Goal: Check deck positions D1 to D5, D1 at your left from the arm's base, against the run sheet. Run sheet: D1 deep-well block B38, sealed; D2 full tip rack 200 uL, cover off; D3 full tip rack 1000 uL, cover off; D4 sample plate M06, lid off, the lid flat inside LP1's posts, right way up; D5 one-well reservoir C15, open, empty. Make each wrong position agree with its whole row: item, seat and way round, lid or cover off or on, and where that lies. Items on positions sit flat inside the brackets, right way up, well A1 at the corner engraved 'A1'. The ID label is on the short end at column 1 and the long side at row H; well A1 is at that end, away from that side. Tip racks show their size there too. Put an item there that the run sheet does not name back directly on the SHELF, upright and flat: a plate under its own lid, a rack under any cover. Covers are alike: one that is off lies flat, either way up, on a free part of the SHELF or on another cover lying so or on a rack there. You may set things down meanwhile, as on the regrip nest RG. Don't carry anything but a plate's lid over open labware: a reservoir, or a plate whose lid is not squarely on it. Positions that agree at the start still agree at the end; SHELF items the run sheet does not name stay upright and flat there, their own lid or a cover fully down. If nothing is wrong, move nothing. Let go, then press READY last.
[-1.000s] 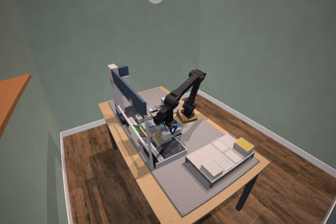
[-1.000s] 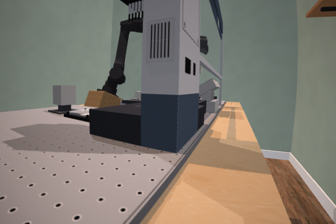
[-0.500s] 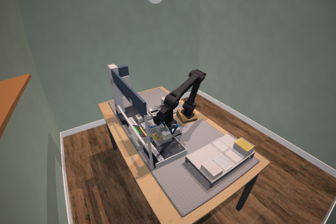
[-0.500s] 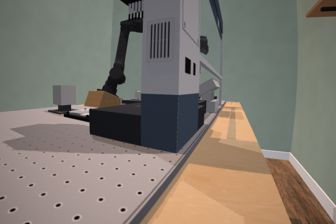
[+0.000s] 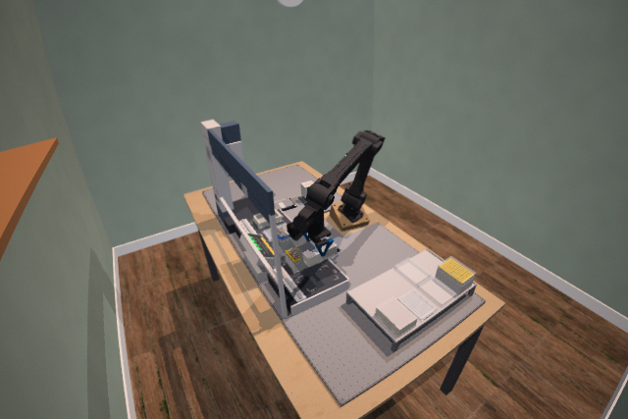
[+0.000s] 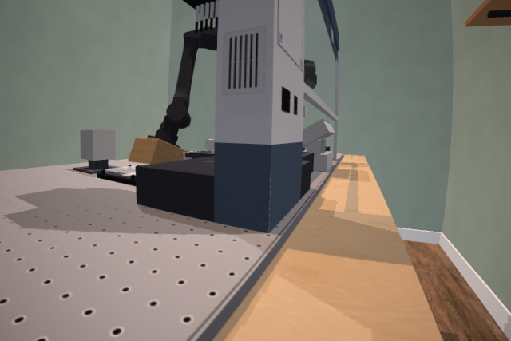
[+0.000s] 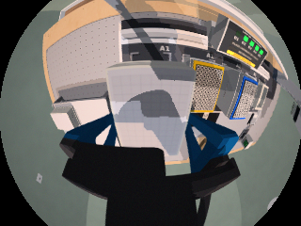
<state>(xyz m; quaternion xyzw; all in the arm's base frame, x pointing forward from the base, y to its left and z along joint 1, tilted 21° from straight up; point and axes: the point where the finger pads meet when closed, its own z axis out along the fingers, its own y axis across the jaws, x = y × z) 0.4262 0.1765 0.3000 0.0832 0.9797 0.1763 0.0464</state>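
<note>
My gripper is now 120 mm to the left of the yellow-framed tip rack, 120 mm above it and 10 mm past it. Round my hand: white block: 10 mm below; gantry beam: 310 mm to the right, 300 mm above, 140 mm ahead; blue-framed tip rack: 240 mm to the right, 90 mm below, 30 mm behind.
</note>
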